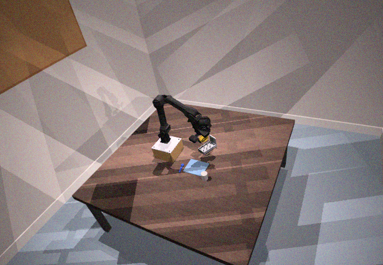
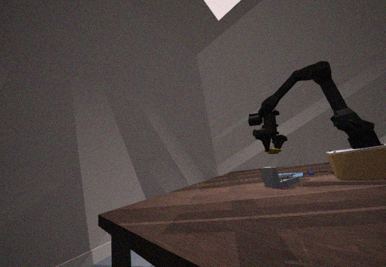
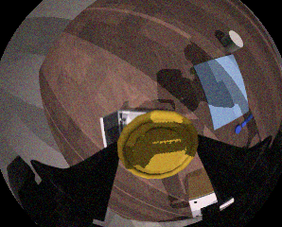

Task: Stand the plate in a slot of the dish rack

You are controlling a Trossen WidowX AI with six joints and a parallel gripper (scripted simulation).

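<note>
The grey dish rack is 120 mm below my gripper tip, 50 mm to the left of it and 10 mm behind it. Round my gripper tip: yellow plate 10 mm above; then blue spoon 190 mm to the right, 140 mm below, 120 mm behind; then light blue mat 160 mm to the right, 140 mm below, 10 mm behind.
</note>
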